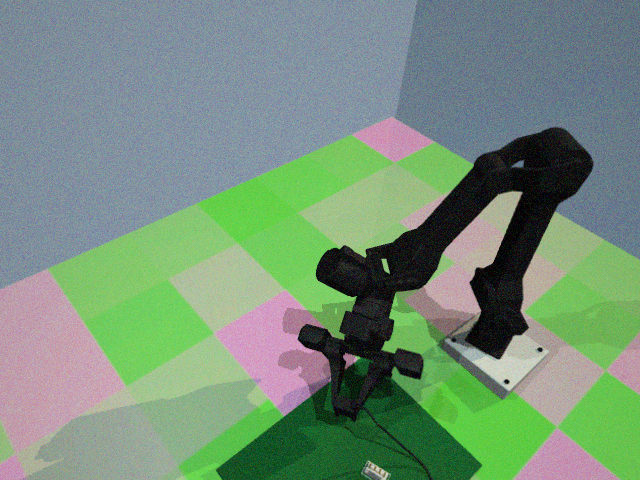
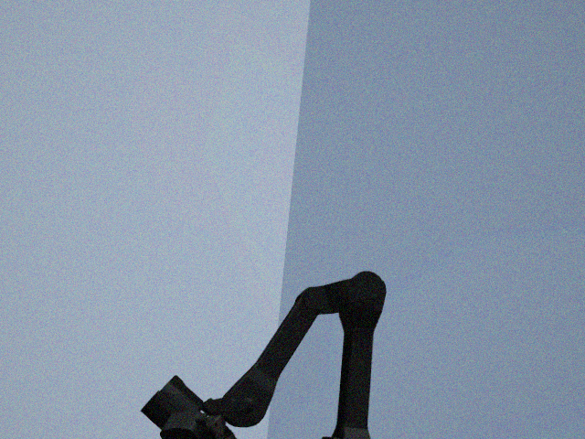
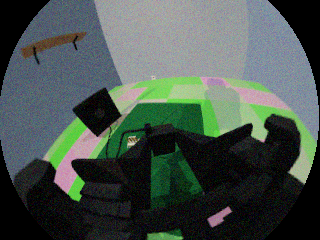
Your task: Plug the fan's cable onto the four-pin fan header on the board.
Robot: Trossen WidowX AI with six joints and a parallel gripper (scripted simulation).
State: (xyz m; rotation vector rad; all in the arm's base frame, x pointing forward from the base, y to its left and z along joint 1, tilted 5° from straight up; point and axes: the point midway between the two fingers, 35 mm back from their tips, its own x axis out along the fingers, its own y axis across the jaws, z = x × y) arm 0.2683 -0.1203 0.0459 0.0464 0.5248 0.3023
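Now: gripper tip 3 cm short of the dark green board, 4 cm to the right of it and 8 cm above it. The rest, counted from my gripper tip: black fan 9 cm ahead, 21 cm to the left, 1 cm below; then header 2 cm ahead, 8 cm to the left, 7 cm below; then black plug 1 cm behind, 1 cm below.
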